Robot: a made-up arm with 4 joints.
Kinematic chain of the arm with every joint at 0, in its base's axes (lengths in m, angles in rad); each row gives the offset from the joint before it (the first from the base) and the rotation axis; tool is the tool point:
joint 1: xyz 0 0 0.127 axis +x
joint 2: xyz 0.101 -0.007 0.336 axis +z
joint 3: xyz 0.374 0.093 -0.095 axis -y
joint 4: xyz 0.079 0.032 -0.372 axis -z
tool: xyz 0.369 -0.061 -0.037
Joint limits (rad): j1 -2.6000..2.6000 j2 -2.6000..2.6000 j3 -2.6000..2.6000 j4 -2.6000..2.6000
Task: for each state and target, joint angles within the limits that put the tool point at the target. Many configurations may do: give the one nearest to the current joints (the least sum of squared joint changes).
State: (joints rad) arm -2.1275 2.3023 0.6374 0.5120
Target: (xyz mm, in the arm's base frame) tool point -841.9 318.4 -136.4
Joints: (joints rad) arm -1.3658 2.6000 0.7720 -0.3755
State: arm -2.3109 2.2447 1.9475 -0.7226
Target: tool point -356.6 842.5 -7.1
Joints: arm -1.5437 2.3160 2.2258 -0.4350
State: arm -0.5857 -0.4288 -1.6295 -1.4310
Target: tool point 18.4 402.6 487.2
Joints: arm 0.2375 0.0188 -2.0218 -1.4553
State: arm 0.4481 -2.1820 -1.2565 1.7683
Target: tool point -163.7 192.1 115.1
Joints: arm 0.9385 -2.6000 -0.9084 1.0998
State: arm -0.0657 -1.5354 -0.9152 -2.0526
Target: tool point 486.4 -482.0 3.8
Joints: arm -0.1276 -1.8517 -0.3910 -1.6201
